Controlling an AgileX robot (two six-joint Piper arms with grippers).
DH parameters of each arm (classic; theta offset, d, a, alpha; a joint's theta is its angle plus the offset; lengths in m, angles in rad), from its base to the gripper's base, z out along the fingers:
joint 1: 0 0.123 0 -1.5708
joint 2: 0.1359 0 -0.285 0
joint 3: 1.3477 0 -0.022 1.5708
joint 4: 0 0.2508 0 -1.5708
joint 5: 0 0 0.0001 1.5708
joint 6: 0 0.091 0 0
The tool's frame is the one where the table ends.
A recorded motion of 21 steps. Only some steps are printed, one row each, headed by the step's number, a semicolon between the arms.
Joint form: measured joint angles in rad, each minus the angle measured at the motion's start. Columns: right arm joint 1, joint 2, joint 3, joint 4, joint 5, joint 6; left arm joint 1, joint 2, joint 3, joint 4, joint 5, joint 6.
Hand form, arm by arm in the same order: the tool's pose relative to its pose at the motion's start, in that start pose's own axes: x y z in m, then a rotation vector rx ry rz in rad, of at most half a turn. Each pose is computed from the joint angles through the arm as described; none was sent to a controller.
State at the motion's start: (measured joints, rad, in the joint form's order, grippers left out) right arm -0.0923 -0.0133 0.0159 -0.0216 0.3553 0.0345; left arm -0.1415 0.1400 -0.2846 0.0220 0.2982 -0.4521
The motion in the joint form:
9: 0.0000 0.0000 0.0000 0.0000 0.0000 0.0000; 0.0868 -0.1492 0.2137 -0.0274 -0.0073 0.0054
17: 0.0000 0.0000 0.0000 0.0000 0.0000 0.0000; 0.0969 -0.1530 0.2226 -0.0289 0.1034 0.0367
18: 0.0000 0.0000 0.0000 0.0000 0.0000 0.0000; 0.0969 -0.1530 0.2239 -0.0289 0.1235 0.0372
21: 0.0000 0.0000 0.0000 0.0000 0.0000 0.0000; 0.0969 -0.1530 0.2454 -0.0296 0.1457 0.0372
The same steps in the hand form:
9: 0.0000 0.0000 0.0000 0.0000 0.0000 0.0000; 0.0553 0.0295 -0.0004 -0.0954 0.0183 -0.0289
17: 0.0000 0.0000 0.0000 0.0000 0.0000 0.0000; 0.0668 0.0351 -0.0013 -0.1505 0.1216 -0.0052
18: 0.0000 0.0000 0.0000 0.0000 0.0000 0.0000; 0.0688 0.0360 -0.0016 -0.1591 0.1412 -0.0056
21: 0.0000 0.0000 0.0000 0.0000 0.0000 0.0000; 0.0770 0.0397 -0.0008 -0.1765 0.1812 -0.0083

